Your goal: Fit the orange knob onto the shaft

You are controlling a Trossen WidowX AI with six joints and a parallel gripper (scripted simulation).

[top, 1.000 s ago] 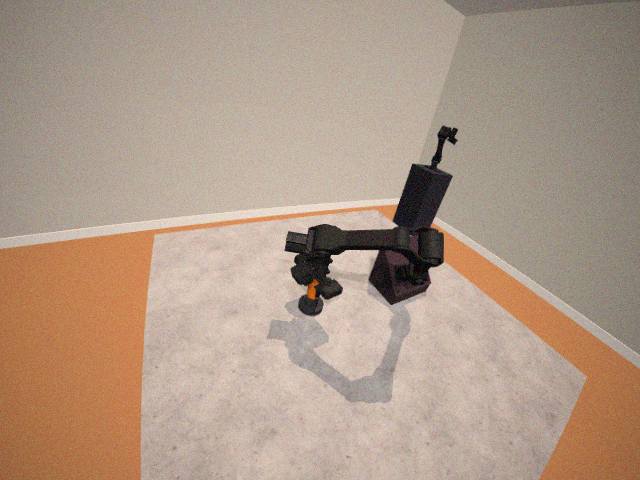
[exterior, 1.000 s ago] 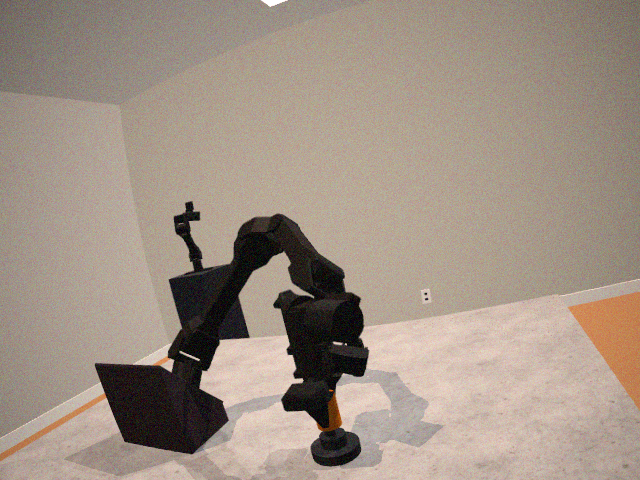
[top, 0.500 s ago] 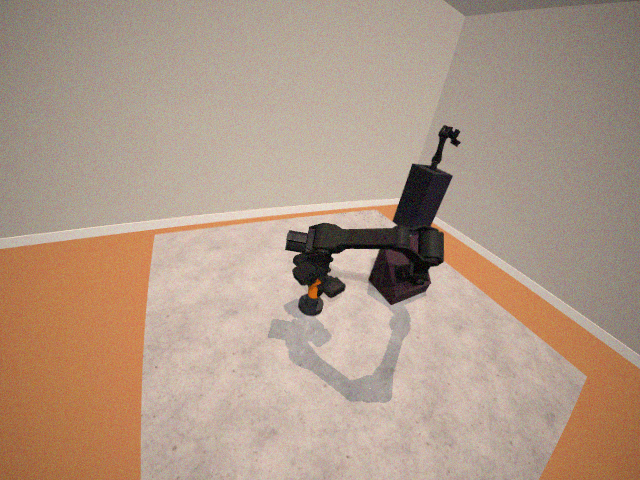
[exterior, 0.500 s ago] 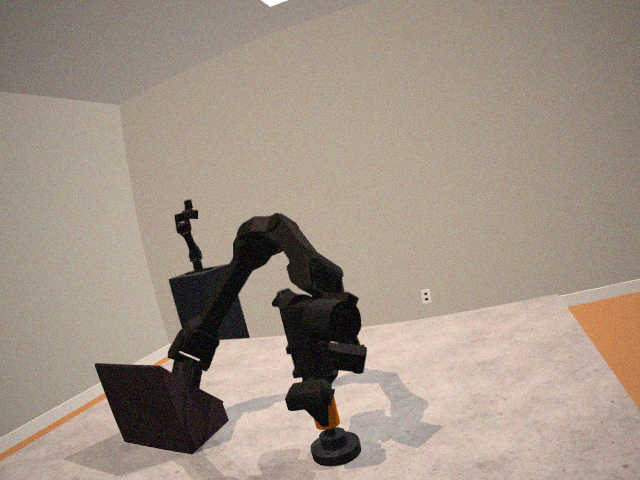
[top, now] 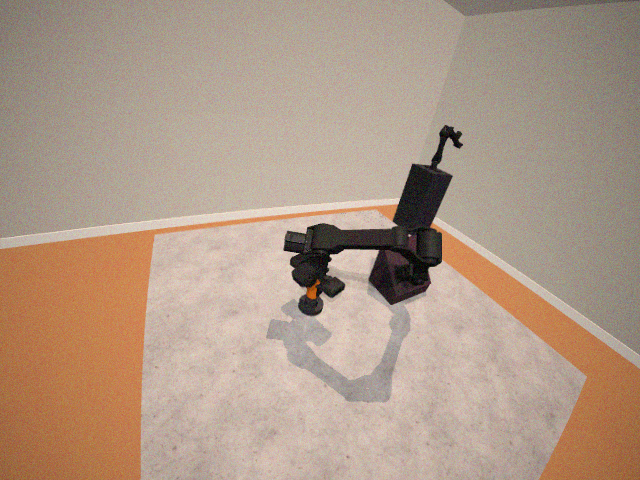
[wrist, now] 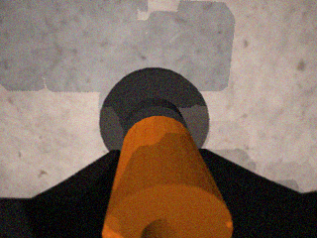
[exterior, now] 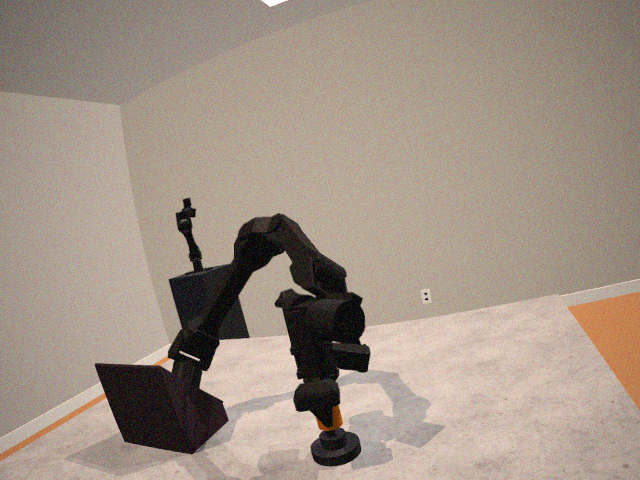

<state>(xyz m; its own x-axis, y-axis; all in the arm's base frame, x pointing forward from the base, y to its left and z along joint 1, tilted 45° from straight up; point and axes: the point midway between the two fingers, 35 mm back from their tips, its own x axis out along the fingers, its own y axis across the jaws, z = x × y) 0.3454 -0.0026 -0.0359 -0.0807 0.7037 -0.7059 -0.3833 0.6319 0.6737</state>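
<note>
Right now my gripper tip is 20 mm below the orange knob. From my gripper tip the other things lie so: round pedestal (40 mm below).
</note>
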